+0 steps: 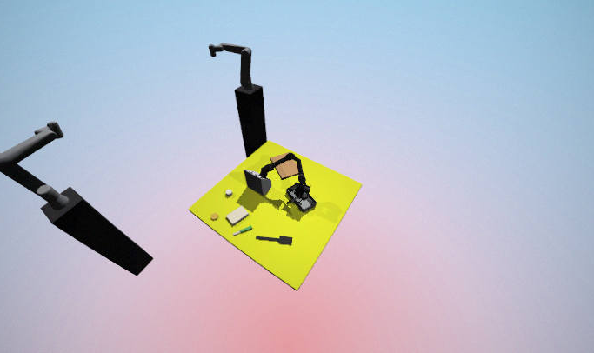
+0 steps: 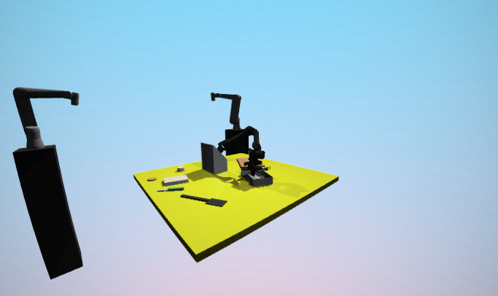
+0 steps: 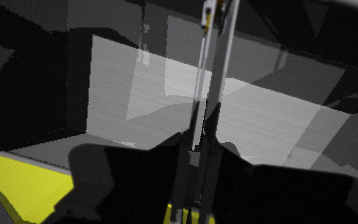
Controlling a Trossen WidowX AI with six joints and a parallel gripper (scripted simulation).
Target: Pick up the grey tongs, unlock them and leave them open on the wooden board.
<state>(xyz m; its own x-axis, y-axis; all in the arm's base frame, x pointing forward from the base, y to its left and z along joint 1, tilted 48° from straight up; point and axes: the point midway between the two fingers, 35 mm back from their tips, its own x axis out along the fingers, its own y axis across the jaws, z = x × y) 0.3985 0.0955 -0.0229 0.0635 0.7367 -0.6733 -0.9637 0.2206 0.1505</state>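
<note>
Right now the grey roasting tin is 1 cm ahead of my gripper tip and 2 cm to the left of it. Also, from my gripper tip: wooden board: 36 cm behind, 35 cm to the left, 2 cm below; beige slab: 41 cm behind, 46 cm to the right, 1 cm below; black spatula: 4 cm ahead, 48 cm to the right, 2 cm below.
</note>
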